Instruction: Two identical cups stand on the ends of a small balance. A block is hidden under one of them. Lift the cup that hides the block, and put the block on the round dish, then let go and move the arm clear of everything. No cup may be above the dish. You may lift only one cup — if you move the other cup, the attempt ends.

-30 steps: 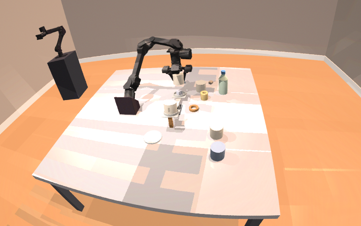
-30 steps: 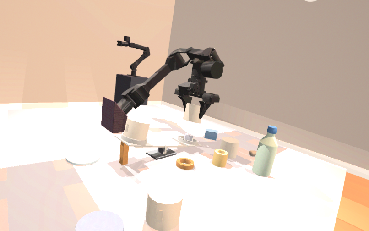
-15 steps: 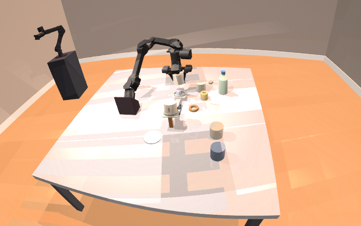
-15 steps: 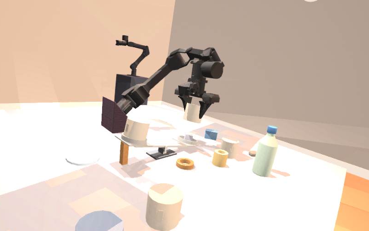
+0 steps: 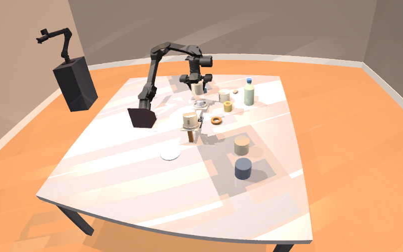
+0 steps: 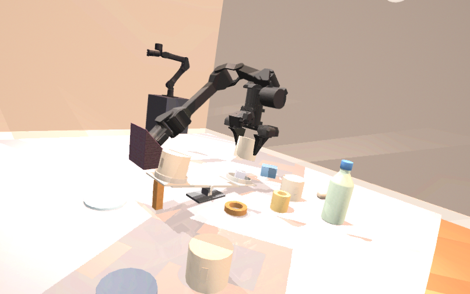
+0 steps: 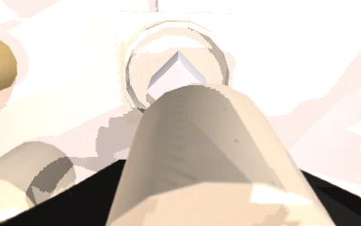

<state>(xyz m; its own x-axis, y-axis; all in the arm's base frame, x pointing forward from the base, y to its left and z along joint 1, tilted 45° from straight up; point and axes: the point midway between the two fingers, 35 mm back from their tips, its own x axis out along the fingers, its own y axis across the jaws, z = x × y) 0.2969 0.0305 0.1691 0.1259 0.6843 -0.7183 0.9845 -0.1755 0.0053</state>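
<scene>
My gripper tip is now 70 mm above the grey block, 30 mm to the left of it and 10 mm short of it. Also, from my gripper tip: blue block 180 mm to the left, 90 mm below; then yellow cylinder 180 mm ahead, 90 mm below, 60 mm to the right; then brown pebble 230 mm ahead, 150 mm to the left, 100 mm below.
</scene>
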